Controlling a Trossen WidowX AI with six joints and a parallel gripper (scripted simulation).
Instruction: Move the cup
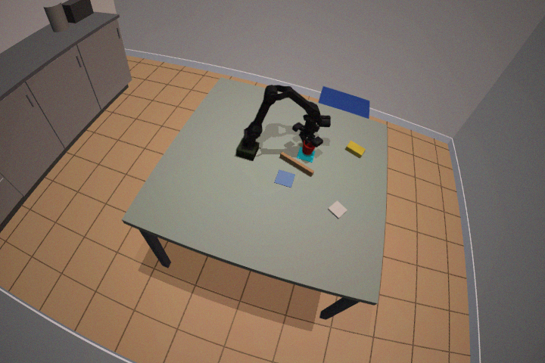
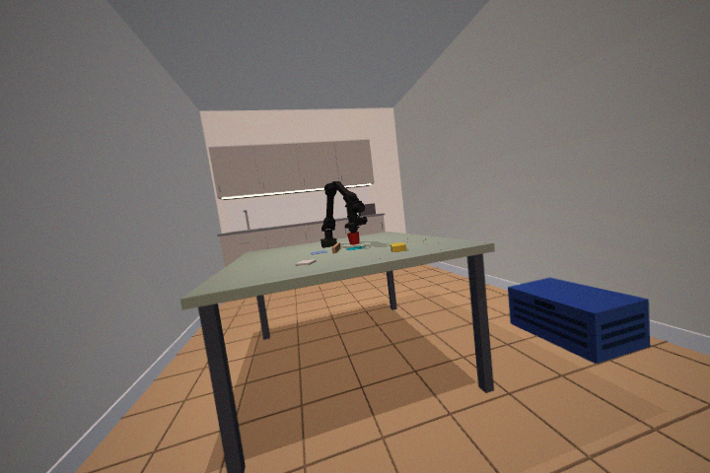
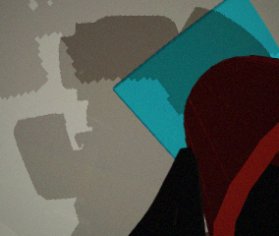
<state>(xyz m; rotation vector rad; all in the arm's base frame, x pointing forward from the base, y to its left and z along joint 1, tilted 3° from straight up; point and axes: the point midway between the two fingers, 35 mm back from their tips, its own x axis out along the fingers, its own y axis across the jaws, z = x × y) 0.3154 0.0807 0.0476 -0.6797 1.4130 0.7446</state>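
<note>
Right now the cyan pad is 70 mm below my gripper tip, 20 mm to the right of it and 20 mm ahead of it. Also, from my gripper tip: green marble 30 mm to the right, 30 mm ahead, 20 mm below; then red cup 20 mm to the right, 20 mm ahead; then wooden bar 120 mm to the right, 50 mm below, 30 mm behind.
</note>
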